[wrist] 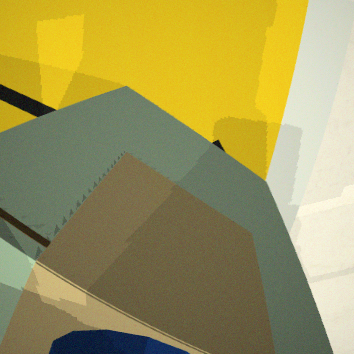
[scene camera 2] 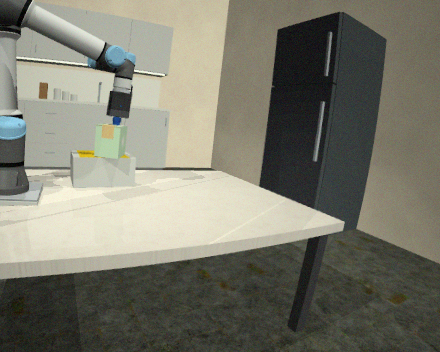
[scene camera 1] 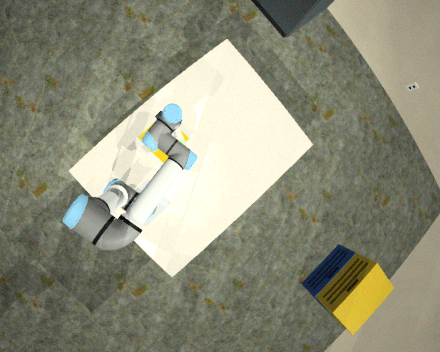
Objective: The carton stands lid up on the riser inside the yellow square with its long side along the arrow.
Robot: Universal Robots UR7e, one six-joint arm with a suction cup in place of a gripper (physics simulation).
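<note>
The pale green carton (scene camera 2: 110, 143) (wrist: 105, 123) stands on the grey riser (scene camera 2: 103, 172) (wrist: 316, 53), with its tan lid patch (scene camera 2: 107, 131) (wrist: 175, 246) facing up. Its base meets the yellow square (scene camera 2: 83, 154) (wrist: 175, 53) (scene camera 1: 161, 156) on the riser's top. A black arrow line (wrist: 21, 100) runs under the carton and is mostly hidden. My blue suction cup (scene camera 2: 116, 121) (wrist: 105, 342) presses on the carton's top and is shut on it. In the overhead view the arm's wrist (scene camera 1: 172, 114) covers the carton.
The riser stands at the far left of the white table (scene camera 1: 253, 140) (scene camera 2: 184, 223). A dark fridge (scene camera 2: 323, 115) (scene camera 1: 288, 14) stands beyond the table's right end. A yellow and blue crate (scene camera 1: 351, 290) sits on the floor. Kitchen cabinets (scene camera 2: 149, 133) line the back wall.
</note>
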